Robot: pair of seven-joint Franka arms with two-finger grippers.
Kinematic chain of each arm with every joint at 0, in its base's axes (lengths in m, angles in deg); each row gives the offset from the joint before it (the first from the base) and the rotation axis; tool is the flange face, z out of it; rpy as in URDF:
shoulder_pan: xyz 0 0 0.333 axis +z
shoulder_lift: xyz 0 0 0 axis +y
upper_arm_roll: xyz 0 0 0.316 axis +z
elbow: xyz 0.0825 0 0 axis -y
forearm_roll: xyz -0.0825 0 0.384 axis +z
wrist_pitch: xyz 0 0 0 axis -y
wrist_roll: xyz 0.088 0 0 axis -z
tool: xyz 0 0 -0.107 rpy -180 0 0
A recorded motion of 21 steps. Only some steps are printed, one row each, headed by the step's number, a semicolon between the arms.
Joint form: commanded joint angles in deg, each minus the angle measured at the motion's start. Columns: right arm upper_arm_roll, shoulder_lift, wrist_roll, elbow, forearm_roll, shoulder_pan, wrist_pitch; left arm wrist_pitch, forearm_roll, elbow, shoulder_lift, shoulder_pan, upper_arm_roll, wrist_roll.
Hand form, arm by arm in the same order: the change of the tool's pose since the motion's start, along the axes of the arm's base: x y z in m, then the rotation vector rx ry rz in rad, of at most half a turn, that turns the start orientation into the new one. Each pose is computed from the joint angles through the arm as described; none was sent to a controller.
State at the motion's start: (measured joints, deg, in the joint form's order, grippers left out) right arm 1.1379 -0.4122 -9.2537 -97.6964 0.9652 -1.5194 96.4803; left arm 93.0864 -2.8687 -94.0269 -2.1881 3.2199 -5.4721 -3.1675
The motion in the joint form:
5: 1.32 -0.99 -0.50 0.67 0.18 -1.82 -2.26; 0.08 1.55 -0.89 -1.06 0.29 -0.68 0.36
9: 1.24 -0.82 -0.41 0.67 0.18 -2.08 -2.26; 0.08 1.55 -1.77 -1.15 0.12 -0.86 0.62
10: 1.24 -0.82 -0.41 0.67 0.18 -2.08 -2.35; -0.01 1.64 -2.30 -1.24 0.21 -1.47 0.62
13: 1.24 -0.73 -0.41 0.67 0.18 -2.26 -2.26; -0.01 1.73 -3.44 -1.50 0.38 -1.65 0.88
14: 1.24 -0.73 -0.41 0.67 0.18 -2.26 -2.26; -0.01 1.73 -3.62 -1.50 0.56 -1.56 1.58
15: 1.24 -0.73 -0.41 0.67 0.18 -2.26 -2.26; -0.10 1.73 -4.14 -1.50 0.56 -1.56 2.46
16: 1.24 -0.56 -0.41 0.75 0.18 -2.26 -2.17; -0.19 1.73 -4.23 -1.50 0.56 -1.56 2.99
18: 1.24 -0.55 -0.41 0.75 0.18 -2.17 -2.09; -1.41 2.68 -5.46 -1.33 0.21 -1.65 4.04
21: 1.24 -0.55 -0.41 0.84 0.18 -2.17 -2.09; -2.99 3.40 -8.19 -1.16 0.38 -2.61 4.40
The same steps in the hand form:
5: -0.0078 -0.0041 0.0118 0.0026 0.0103 0.0003; -0.0057 -0.0014 0.0026 0.0294 -0.0057 -0.0138
9: -0.0071 -0.0075 0.0101 0.0028 0.0133 -0.0072; -0.0069 -0.0047 -0.0039 0.0304 0.0079 -0.0245
10: -0.0072 -0.0075 0.0100 0.0028 0.0149 -0.0071; -0.0082 -0.0095 -0.0076 0.0332 0.0170 -0.0338
13: -0.0067 -0.0092 0.0093 0.0029 0.0148 -0.0103; -0.0104 -0.0094 -0.0147 0.0362 0.0321 -0.0386
14: -0.0067 -0.0092 0.0093 0.0029 0.0148 -0.0103; -0.0104 -0.0069 -0.0162 0.0362 0.0350 -0.0462
15: -0.0067 -0.0092 0.0093 0.0029 0.0148 -0.0103; -0.0110 -0.0068 -0.0206 0.0365 0.0452 -0.0616
16: -0.0057 -0.0093 0.0084 0.0030 0.0148 -0.0103; -0.0113 -0.0068 -0.0215 0.0365 0.0481 -0.0710
18: -0.0055 -0.0084 0.0084 0.0030 0.0136 -0.0088; -0.0145 -0.0088 -0.0350 0.0536 0.0928 -0.0988
21: -0.0054 -0.0084 0.0092 0.0030 0.0121 -0.0088; -0.0214 -0.0143 -0.0609 0.0686 0.1704 -0.1210

